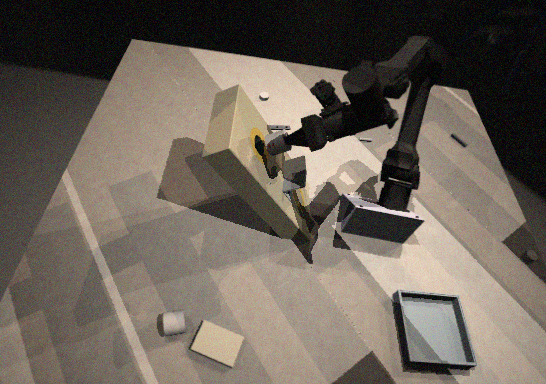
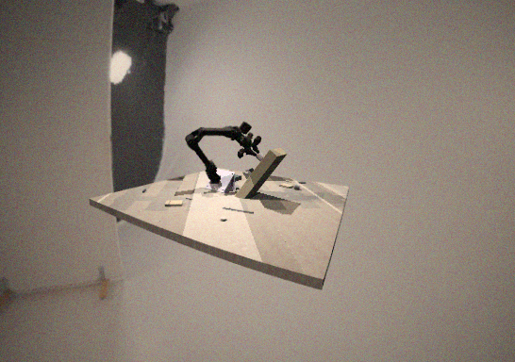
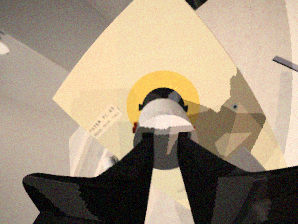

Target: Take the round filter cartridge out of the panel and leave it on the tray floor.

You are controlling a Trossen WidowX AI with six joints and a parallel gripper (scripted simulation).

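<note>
My gripper tip is now 10 mm short of the cream service panel, 10 mm to the left of it and 110 mm above it. From my gripper tip the other things lie so: pale round filter cartridge (10 mm ahead, 10 mm below); then blue-grey tray (370 mm behind, 300 mm to the left, 250 mm below).
</note>
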